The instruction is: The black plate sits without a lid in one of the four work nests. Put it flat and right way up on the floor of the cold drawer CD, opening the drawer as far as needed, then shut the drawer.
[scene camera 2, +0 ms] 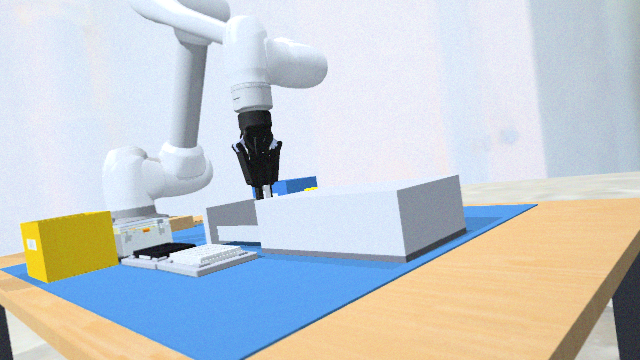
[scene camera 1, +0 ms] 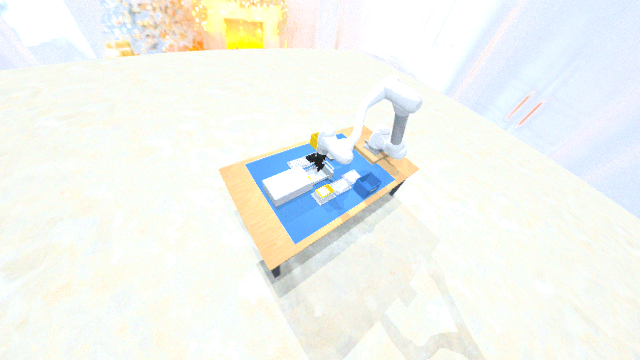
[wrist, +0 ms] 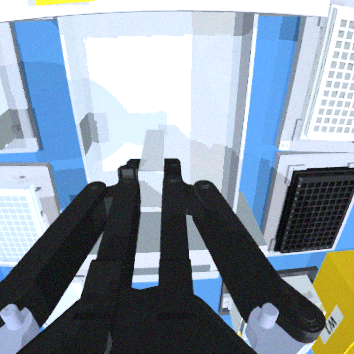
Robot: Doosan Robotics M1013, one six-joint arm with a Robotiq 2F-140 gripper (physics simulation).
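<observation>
The black plate lies lidless and flat, its grid of wells facing up, in a work nest to the right of the drawer in the wrist view. The cold drawer CD stands open from its white cabinet; no plate shows on its pale floor. My gripper is shut and empty, pointing down over the open drawer, behind its front panel. How deep the fingertips reach inside is hard to tell.
A white plate sits in the nest beside the black plate. A yellow box and a clear-walled box stand near them. Across the drawer are another white plate and a blue bin.
</observation>
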